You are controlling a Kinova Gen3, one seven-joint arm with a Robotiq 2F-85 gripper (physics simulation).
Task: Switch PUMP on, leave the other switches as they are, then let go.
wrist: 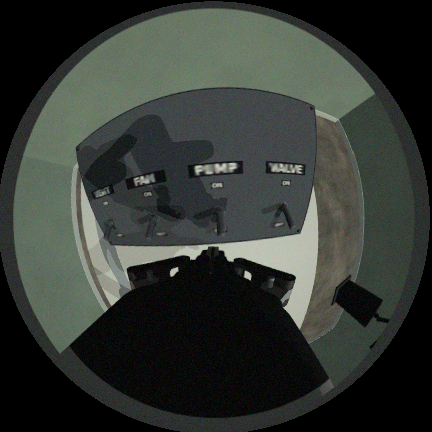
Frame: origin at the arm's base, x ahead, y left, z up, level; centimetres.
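Seen in the pictures: gripper, fingertip midpoint: (pixel 212 253).
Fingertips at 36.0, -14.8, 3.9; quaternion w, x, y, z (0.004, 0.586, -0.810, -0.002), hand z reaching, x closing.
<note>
Offsets run from my fingertips to a thing's top centre, as dx, dy, dz. "*": to the spot under its first point. Level surfaces: height alone.
The dark grey switch panel (pixel 260 120) carries labels VENT, FAN, PUMP and VALVE, each with a small ON mark below it. The PUMP switch {* +3.3, -2.1, -3.1} (pixel 220 222) is a dark lever under the PUMP label {+11.3, -3.6, -1.8} (pixel 215 169); it points down in the view, away from its ON mark {* +8.9, -3.1, -3.5} (pixel 216 185). The VENT lever {* +7.7, +21.0, -3.3} (pixel 108 231), FAN lever {* +5.7, +9.5, -3.2} (pixel 150 227) and VALVE lever {* +0.9, -13.2, -3.5} (pixel 286 216) also point down, away from their ON marks. My gripper (pixel 212 253) is shut and empty. Its tips show just below the PUMP lever, with a small gap in the view; the true distance is hard to tell.
The FAN lever is left of my fingertips and the VALVE lever is right of them. A pale surface {dz -15.1} (pixel 300 260) shows beyond the panel's lower edge, with a brown mottled strip (pixel 340 200) at the right. A black box-shaped object (pixel 357 301) is at the lower right. Shadows cover the panel's left half.
</note>
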